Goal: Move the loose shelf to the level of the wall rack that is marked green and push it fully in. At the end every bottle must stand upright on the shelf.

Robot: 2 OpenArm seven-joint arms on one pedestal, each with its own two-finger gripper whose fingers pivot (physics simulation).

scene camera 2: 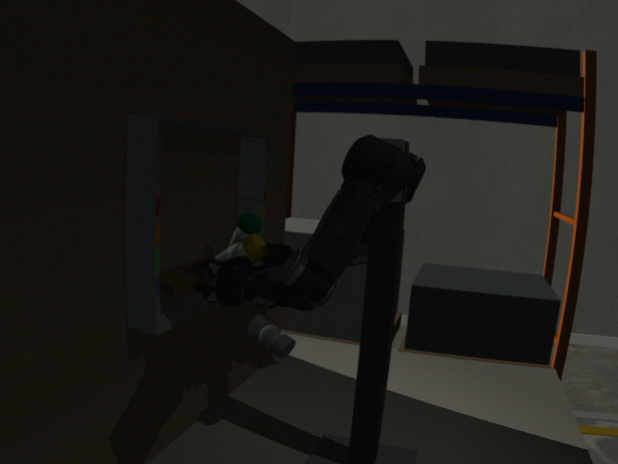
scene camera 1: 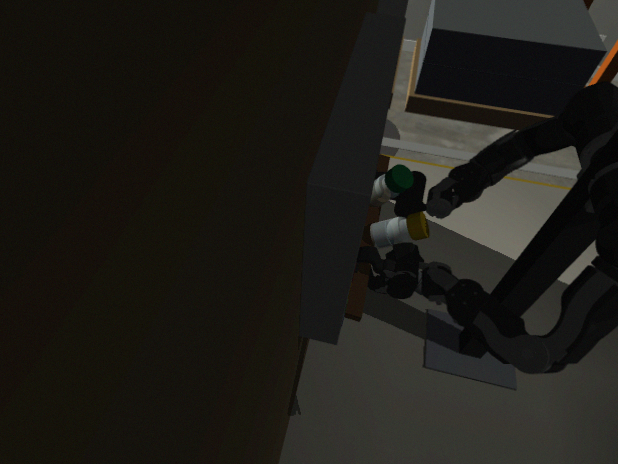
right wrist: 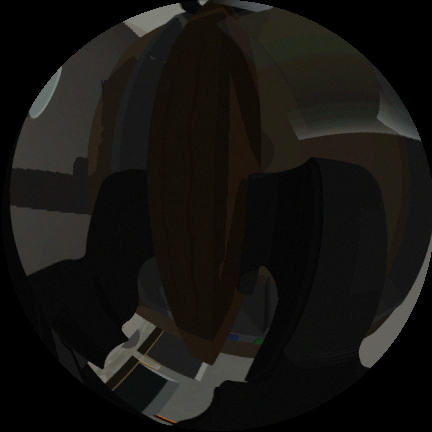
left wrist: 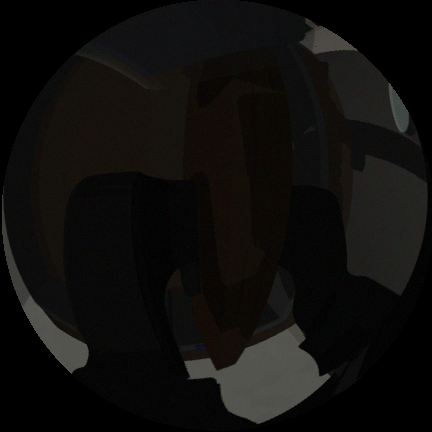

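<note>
The brown loose shelf (scene camera 1: 356,296) (scene camera 2: 175,282) (left wrist: 270,200) (right wrist: 190,150) is in the opening of the grey wall rack (scene camera 1: 332,240) (scene camera 2: 142,225), near the blue mark (scene camera 2: 157,287) and below the green mark (scene camera 2: 157,260). My left gripper (scene camera 1: 369,270) (scene camera 2: 197,280) (left wrist: 220,185) and my right gripper (right wrist: 200,175) are both shut on its front edge. The green-capped bottle (scene camera 1: 384,190) (scene camera 2: 237,237) and yellow-capped bottle (scene camera 1: 395,231) (scene camera 2: 230,254) lean steeply outward toward the arms. A grey-capped bottle (scene camera 2: 270,336) is tilted in the air below the arms, off the shelf. Contact under the leaning bottles is hidden.
The dark wall (scene camera 1: 150,225) (scene camera 2: 60,225) surrounds the rack. The pedestal (scene camera 2: 377,325) stands before it. Large boxes (scene camera 1: 510,65) (scene camera 2: 482,315) and an orange-posted storage rack (scene camera 2: 580,200) stand beyond. The pedestal's base plate (scene camera 1: 440,355) lies on the floor.
</note>
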